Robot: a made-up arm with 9 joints. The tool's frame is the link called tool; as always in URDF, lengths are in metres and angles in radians. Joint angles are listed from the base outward.
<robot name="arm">
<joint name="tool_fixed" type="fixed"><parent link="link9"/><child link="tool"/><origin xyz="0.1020 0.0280 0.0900" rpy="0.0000 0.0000 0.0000"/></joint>
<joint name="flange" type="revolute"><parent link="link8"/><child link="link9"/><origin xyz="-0.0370 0.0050 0.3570" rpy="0.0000 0.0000 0.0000"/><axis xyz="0 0 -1"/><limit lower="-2.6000" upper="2.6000"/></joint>
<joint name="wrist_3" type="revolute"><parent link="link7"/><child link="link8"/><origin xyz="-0.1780 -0.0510 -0.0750" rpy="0.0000 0.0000 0.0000"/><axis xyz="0 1 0"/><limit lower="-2.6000" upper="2.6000"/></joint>
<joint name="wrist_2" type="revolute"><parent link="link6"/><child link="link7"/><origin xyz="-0.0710 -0.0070 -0.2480" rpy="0.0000 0.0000 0.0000"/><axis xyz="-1 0 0"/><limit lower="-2.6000" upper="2.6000"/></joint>
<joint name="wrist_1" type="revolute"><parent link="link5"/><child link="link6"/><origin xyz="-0.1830 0.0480 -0.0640" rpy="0.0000 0.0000 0.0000"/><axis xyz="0 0 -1"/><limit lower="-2.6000" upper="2.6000"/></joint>
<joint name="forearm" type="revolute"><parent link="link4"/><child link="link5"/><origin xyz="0.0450 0.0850 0.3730" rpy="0.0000 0.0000 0.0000"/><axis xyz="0 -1 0"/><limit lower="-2.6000" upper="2.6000"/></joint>
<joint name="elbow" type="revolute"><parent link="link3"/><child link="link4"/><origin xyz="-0.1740 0.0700 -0.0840" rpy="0.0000 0.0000 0.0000"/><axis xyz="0 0 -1"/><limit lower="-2.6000" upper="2.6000"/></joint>
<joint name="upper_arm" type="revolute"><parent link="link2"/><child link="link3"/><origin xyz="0.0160 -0.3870 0.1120" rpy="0.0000 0.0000 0.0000"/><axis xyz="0 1 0"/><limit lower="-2.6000" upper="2.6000"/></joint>
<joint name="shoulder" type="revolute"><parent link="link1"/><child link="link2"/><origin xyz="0.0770 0.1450 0.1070" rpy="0.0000 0.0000 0.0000"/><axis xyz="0 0 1"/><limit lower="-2.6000" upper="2.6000"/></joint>
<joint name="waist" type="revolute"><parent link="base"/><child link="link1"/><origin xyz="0.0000 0.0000 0.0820" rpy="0.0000 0.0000 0.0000"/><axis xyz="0 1 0"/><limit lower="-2.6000" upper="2.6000"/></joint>
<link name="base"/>
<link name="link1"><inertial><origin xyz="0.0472 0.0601 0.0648"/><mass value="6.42"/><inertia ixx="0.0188" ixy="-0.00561" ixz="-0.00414" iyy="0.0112" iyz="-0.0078" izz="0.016"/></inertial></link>
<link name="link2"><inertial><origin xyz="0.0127 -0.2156 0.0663"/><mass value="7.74"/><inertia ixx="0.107" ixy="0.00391" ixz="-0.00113" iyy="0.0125" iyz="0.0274" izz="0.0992"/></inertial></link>
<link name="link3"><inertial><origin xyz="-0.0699 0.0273 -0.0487"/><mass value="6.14"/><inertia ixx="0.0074" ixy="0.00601" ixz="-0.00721" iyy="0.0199" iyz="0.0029" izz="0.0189"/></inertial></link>
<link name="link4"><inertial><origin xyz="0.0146 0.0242 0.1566"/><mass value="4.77"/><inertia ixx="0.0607" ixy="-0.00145" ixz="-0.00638" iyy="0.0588" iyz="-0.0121" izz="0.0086"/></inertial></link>
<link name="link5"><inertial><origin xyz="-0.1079 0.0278 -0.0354"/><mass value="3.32"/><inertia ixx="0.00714" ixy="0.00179" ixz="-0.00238" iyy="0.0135" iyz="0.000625" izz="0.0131"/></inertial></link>
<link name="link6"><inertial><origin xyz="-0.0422 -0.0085 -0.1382"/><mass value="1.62"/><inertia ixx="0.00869" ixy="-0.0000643" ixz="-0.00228" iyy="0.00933" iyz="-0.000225" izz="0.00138"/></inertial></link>
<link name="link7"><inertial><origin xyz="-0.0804 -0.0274 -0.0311"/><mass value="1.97"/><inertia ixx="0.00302" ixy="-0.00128" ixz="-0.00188" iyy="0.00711" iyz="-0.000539" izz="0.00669"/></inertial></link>
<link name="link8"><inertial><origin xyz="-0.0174 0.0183 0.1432"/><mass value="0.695"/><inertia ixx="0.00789" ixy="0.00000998" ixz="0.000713" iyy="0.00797" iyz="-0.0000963" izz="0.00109"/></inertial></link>
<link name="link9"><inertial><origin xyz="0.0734 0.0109 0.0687"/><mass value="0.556"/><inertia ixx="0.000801" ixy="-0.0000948" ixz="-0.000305" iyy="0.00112" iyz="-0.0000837" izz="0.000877"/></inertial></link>
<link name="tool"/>
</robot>
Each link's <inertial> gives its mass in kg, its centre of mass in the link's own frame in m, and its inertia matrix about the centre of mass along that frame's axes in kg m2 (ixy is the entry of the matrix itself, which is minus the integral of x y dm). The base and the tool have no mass. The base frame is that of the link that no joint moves.
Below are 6 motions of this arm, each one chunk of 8 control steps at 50 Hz.
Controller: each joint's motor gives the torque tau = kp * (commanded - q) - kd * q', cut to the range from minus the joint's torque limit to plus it. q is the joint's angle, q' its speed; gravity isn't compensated. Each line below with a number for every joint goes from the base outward.
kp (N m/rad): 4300 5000 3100 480 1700 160 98 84 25
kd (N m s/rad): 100 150 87 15 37 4.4 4.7 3 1.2
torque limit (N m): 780 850 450 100 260 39 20 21 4.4
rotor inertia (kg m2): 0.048 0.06 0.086 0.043 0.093 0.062 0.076 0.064 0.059
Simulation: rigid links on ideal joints. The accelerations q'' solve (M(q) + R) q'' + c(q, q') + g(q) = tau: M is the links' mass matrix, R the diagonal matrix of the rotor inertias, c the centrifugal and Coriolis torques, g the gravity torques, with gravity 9.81 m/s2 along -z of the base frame. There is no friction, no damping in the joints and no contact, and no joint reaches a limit. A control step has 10 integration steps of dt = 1/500 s. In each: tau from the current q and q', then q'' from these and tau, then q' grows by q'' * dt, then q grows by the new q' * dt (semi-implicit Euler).
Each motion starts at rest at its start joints. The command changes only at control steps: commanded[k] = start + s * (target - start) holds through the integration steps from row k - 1 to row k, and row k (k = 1, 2, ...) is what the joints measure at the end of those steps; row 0 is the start. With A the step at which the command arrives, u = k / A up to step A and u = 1 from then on. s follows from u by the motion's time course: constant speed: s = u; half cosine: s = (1 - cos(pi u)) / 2; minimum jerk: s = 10 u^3 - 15 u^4 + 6 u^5; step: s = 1 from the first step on.
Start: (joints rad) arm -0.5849 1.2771 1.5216 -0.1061 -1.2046 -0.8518 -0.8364 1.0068 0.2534
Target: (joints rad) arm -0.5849 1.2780 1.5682 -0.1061 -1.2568 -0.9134 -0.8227 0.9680 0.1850
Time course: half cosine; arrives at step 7
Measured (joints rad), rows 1 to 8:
1: -0.5841 1.2768 1.5225 -0.1008 -1.2049 -0.8558 -0.8358 1.0058 0.2535
2: -0.5828 1.2764 1.5254 -0.0919 -1.2076 -0.8651 -0.8339 1.0032 0.2526
3: -0.5821 1.2762 1.5313 -0.0846 -1.2143 -0.8783 -0.8311 0.9990 0.2494
4: -0.5820 1.2763 1.5402 -0.0806 -1.2248 -0.8930 -0.8277 0.9937 0.2427
5: -0.5819 1.2770 1.5510 -0.0790 -1.2374 -0.9064 -0.8242 0.9878 0.2323
6: -0.5811 1.2782 1.5621 -0.0785 -1.2497 -0.9154 -0.8210 0.9820 0.2185
7: -0.5792 1.2798 1.5717 -0.0776 -1.2593 -0.9182 -0.8184 0.9767 0.2030
8: -0.5764 1.2813 1.5784 -0.0762 -1.2650 -0.9154 -0.8167 0.9719 0.1877

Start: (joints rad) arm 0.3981 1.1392 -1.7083 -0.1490 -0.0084 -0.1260 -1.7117 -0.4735 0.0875
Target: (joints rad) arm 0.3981 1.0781 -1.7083 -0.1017 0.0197 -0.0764 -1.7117 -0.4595 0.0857
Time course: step
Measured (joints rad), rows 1 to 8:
1: 0.4043 1.1189 -1.7145 -0.1505 0.0033 -0.1166 -1.7159 -0.4740 0.0889
2: 0.4121 1.0976 -1.7162 -0.1465 0.0155 -0.1076 -1.7180 -0.4729 0.0915
3: 0.4166 1.0860 -1.7139 -0.1379 0.0174 -0.1005 -1.7166 -0.4695 0.0934
4: 0.4184 1.0810 -1.7108 -0.1306 0.0136 -0.0910 -1.7130 -0.4682 0.0933
5: 0.4192 1.0792 -1.7085 -0.1262 0.0093 -0.0800 -1.7089 -0.4722 0.0910
6: 0.4197 1.0788 -1.7076 -0.1240 0.0069 -0.0702 -1.7055 -0.4816 0.0872
7: 0.4200 1.0790 -1.7078 -0.1228 0.0065 -0.0630 -1.7035 -0.4934 0.0829
8: 0.4200 1.0796 -1.7088 -0.1220 0.0074 -0.0584 -1.7033 -0.5046 0.0793

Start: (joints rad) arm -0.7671 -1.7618 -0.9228 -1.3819 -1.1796 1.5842 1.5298 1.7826 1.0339
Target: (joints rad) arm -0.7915 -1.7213 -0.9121 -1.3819 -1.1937 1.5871 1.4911 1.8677 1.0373
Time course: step
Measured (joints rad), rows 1 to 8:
1: -0.7794 -1.7513 -0.9183 -1.3699 -1.1931 1.5856 1.5293 1.7907 1.0376
2: -0.7949 -1.7378 -0.9156 -1.3631 -1.1974 1.5817 1.5246 1.8141 1.0429
3: -0.8047 -1.7265 -0.9184 -1.3700 -1.1927 1.5815 1.5126 1.8403 1.0454
4: -0.8096 -1.7173 -0.9233 -1.3842 -1.1855 1.5885 1.4959 1.8614 1.0442
5: -0.8120 -1.7102 -0.9275 -1.3989 -1.1793 1.5990 1.4784 1.8756 1.0395
6: -0.8131 -1.7054 -0.9297 -1.4103 -1.1754 1.6080 1.4632 1.8835 1.0325
7: -0.8131 -1.7029 -0.9303 -1.4168 -1.1741 1.6123 1.4520 1.8863 1.0245
8: -0.8125 -1.7026 -0.9295 -1.4187 -1.1749 1.6115 1.4457 1.8856 1.0172

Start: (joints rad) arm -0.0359 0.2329 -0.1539 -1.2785 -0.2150 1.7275 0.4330 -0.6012 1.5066
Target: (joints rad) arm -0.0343 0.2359 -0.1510 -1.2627 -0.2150 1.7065 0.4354 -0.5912 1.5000
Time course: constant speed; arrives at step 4
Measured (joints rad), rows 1 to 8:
1: -0.0344 0.2328 -0.1575 -1.2772 -0.2137 1.7250 0.4335 -0.6009 1.5064
2: -0.0344 0.2338 -0.1622 -1.2744 -0.2104 1.7223 0.4332 -0.6021 1.5059
3: -0.0352 0.2348 -0.1661 -1.2711 -0.2074 1.7207 0.4314 -0.6061 1.5056
4: -0.0360 0.2354 -0.1686 -1.2672 -0.2056 1.7189 0.4292 -0.6123 1.5059
5: -0.0365 0.2354 -0.1696 -1.2638 -0.2050 1.7175 0.4274 -0.6194 1.5068
6: -0.0366 0.2351 -0.1696 -1.2613 -0.2053 1.7169 0.4263 -0.6257 1.5084
7: -0.0366 0.2347 -0.1690 -1.2597 -0.2058 1.7166 0.4262 -0.6300 1.5103
8: -0.0363 0.2345 -0.1683 -1.2587 -0.2064 1.7166 0.4267 -0.6316 1.5121

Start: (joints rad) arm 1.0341 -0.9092 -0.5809 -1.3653 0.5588 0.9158 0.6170 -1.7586 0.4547
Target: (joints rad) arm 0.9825 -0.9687 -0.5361 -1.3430 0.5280 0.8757 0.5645 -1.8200 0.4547
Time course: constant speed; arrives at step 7
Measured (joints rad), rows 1 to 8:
1: 1.0325 -0.9100 -0.5807 -1.3605 0.5587 0.9114 0.6154 -1.7592 0.4550
2: 1.0274 -0.9134 -0.5787 -1.3531 0.5589 0.9025 0.6100 -1.7644 0.4553
3: 1.0197 -0.9199 -0.5753 -1.3459 0.5579 0.8931 0.6009 -1.7769 0.4555
4: 1.0106 -0.9286 -0.5709 -1.3394 0.5557 0.8857 0.5899 -1.7955 0.4554
5: 1.0014 -0.9380 -0.5659 -1.3337 0.5527 0.8809 0.5782 -1.8169 0.4552
6: 0.9927 -0.9475 -0.5602 -1.3283 0.5493 0.8782 0.5664 -1.8377 0.4547
7: 0.9846 -0.9568 -0.5541 -1.3232 0.5457 0.8767 0.5550 -1.8556 0.4538
8: 0.9798 -0.9640 -0.5505 -1.3198 0.5436 0.8806 0.5460 -1.8675 0.4527

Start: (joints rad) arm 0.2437 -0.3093 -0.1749 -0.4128 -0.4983 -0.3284 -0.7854 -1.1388 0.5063
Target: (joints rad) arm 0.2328 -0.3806 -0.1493 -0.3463 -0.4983 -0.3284 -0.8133 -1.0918 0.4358
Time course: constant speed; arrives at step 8
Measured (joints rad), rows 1 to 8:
1: 0.2437 -0.3106 -0.1763 -0.4121 -0.4961 -0.3315 -0.7851 -1.1370 0.5054
2: 0.2420 -0.3143 -0.1773 -0.4095 -0.4912 -0.3405 -0.7854 -1.1327 0.5031
3: 0.2386 -0.3207 -0.1780 -0.4057 -0.4862 -0.3538 -0.7876 -1.1269 0.5001
4: 0.2344 -0.3291 -0.1782 -0.4010 -0.4823 -0.3674 -0.7918 -1.1198 0.4969
5: 0.2301 -0.3384 -0.1778 -0.3954 -0.4796 -0.3777 -0.7972 -1.1119 0.4935
6: 0.2265 -0.3480 -0.1766 -0.3887 -0.4781 -0.3832 -0.8030 -1.1041 0.4898
7: 0.2238 -0.3576 -0.1745 -0.3806 -0.4776 -0.3837 -0.8087 -1.0973 0.4851
8: 0.2220 -0.3671 -0.1716 -0.3711 -0.4780 -0.3801 -0.8138 -1.0919 0.4792

